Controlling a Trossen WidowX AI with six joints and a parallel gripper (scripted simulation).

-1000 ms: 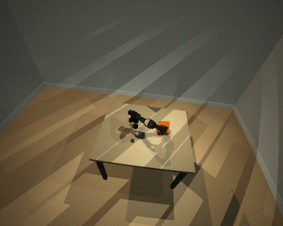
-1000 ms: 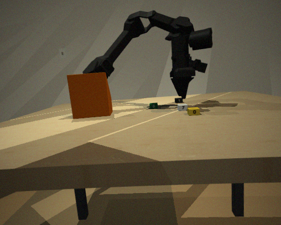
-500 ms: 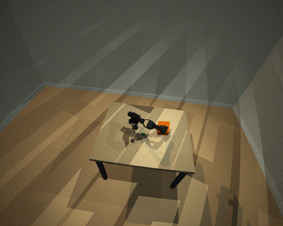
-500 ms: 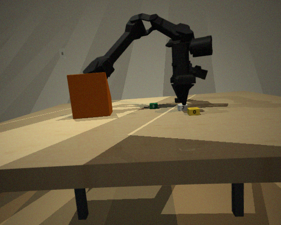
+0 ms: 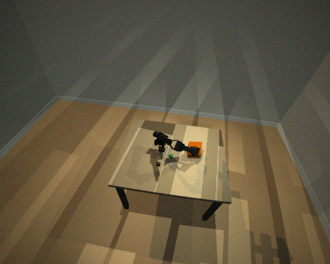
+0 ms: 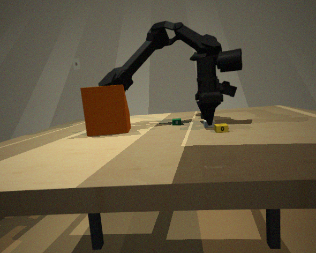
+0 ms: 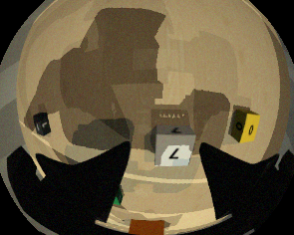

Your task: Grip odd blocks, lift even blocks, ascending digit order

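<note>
Now: the white block marked 7 right at my gripper tip. Also, from my gripper tip: yellow block marked 0: 9 cm to the right, 3 cm ahead; then green block marked 8: 11 cm behind, 7 cm to the left; then black block marked 1: 19 cm to the left.
</note>
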